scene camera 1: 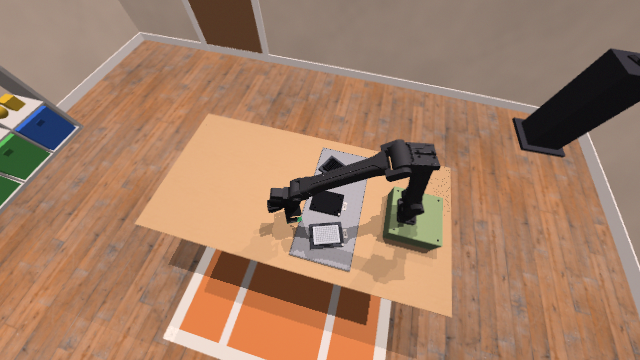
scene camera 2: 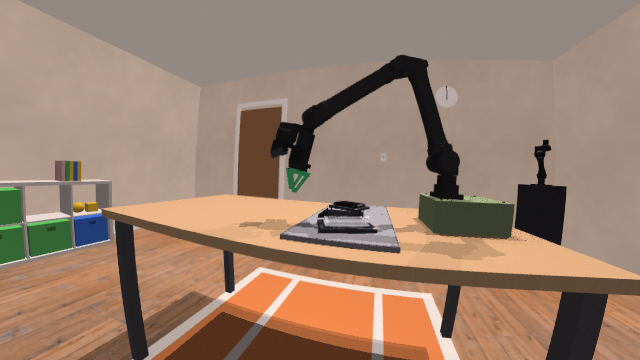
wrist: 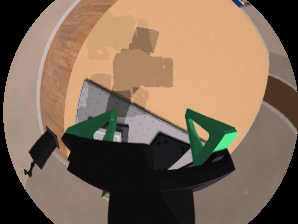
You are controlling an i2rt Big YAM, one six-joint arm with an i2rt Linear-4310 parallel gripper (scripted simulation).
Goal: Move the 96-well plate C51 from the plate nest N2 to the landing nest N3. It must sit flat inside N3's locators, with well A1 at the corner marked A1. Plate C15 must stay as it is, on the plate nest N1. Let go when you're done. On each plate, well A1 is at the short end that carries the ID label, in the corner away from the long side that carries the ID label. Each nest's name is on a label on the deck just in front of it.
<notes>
In view: my gripper (wrist: 151,112) and a black nest (wrist: 165,156).
</notes>
